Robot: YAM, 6 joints.
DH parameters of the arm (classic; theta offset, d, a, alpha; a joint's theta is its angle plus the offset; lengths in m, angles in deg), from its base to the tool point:
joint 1: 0 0.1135 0.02 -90
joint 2: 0 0 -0.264 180
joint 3: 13.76 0 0.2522 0
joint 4: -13.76 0 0.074 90
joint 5: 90 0 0 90
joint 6: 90 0.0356 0 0
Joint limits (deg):
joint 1: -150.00..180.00
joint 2: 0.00..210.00
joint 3: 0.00..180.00
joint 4: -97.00..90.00
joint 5: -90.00..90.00
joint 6: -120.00..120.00
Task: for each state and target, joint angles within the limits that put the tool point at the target. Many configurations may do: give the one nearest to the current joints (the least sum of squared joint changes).
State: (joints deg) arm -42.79 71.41 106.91 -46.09 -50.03 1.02
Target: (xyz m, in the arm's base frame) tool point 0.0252 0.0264 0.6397
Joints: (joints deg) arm -18.70 62.08 128.22 -35.33 -68.34 1.02
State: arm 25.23 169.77 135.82 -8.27 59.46 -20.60
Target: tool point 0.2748 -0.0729 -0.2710
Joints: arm -8.50 191.78 97.75 -21.13 62.14 -20.60
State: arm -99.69 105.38 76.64 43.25 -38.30 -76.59
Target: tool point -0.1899 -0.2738 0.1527
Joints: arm -128.60 99.49 39.81 36.51 -38.95 -76.59
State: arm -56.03 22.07 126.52 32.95 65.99 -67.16
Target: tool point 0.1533 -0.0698 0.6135
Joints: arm -13.90 70.65 100.92 25.38 60.36 -67.16
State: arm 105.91 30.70 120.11 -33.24 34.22 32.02
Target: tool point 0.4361 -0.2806 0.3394
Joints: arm 144.98 5.08 144.99 -21.43 35.09 32.02
